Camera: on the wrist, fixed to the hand. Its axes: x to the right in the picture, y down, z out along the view.
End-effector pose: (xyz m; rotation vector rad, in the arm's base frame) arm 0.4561 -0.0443 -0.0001 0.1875 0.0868 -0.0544
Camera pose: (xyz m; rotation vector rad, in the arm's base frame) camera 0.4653 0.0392 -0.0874 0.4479 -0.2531 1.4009
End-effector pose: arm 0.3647 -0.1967 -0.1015 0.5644 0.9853 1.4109
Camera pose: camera 0.2435 -0.1976 -0.1011 1.7837 0.4985 2.4278
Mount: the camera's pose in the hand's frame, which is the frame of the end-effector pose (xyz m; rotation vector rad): 0.0133 0.0665 -0.1004 0.2412 -0.1788 1.4840
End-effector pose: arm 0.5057 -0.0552 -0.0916 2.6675 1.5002 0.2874
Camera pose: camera 0.5487 -0.0818 0.0185 -2.8782 0.6580 0.0979
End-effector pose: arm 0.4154 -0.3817 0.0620 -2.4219 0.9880 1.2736
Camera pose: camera 0.4412 -0.4861 0.1179 0.9691 -2.4966 -1.2610
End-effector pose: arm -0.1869 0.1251 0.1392 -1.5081 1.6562 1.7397
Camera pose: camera -0.1985 0.0141 0.1862 -0.2029 -2.3210 -1.4660
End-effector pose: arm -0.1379 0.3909 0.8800 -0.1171 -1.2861 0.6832
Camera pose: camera -0.0719 0.4799 0.8310 -0.8737 -1.1133 2.1261
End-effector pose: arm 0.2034 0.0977 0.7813 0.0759 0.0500 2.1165
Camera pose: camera 0.1324 0.0740 0.6861 -0.4418 -0.1361 -2.6324
